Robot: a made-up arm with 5 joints.
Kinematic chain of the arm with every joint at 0, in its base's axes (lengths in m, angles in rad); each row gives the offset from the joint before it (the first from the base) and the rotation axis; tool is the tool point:
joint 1: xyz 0 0 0.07 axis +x
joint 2: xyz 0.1 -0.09 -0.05 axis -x
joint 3: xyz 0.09 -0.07 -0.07 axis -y
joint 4: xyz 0.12 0 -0.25 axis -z
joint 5: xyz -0.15 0 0.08 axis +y
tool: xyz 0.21 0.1 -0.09
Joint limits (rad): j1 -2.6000..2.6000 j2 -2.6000..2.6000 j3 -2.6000..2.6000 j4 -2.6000..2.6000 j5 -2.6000..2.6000
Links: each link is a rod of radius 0.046 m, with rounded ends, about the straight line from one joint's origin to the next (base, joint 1, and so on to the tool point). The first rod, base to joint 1, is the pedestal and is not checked.
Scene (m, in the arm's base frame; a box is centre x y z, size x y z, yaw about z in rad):
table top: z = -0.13
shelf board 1: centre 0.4 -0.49 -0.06 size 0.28 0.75 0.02 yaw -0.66
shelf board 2: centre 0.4 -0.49 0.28 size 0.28 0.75 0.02 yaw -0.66
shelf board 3: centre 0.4 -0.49 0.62 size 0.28 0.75 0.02 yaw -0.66
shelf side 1: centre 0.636 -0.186 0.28 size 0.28 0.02 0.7 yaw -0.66
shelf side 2: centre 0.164 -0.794 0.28 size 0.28 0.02 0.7 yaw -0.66
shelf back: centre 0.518 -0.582 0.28 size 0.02 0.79 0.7 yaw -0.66
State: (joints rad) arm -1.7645 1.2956 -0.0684 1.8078 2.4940
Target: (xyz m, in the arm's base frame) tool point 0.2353 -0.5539 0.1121
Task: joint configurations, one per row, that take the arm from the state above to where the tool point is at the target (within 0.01 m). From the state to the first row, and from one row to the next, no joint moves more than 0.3 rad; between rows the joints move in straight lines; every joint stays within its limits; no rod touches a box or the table.
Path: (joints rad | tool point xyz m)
1: -1.9734 1.1395 0.1580 1.5430 2.5205 | 0.4314 -0.3237 0.4168
2: -2.1822 0.9834 0.3845 1.2782 2.5470 | 0.3698 -0.3010 0.4071
3: -2.3911 0.8273 0.6109 1.0134 2.5735 | 0.3139 -0.2508 0.4265
4: -2.6000 0.6712 0.8374 0.7486 2.6000 | 0.2807 -0.1710 0.4603
5: -2.3851 0.7016 0.5622 0.7895 2.6000 | 0.2346 -0.2514 0.4327
6: -2.1701 0.7321 0.2871 0.8304 2.6000 | 0.1894 -0.3243 0.3792
7: -1.9552 0.7625 0.0119 0.8713 2.6000 | 0.1466 -0.3817 0.3037
8: -1.7403 0.7930 -0.2632 0.9123 2.6000 | 0.1075 -0.4175 0.2122
9: -1.5253 0.8234 -0.5384 0.9532 2.6000 | 0.0728 -0.4278 0.1121
10: -1.3893 0.8848 -0.4967 1.1980 2.4894 | 0.1508 -0.5006 0.1089
11: -1.2534 0.9461 -0.4550 1.4428 2.3789 | 0.2353 -0.5539 0.1121

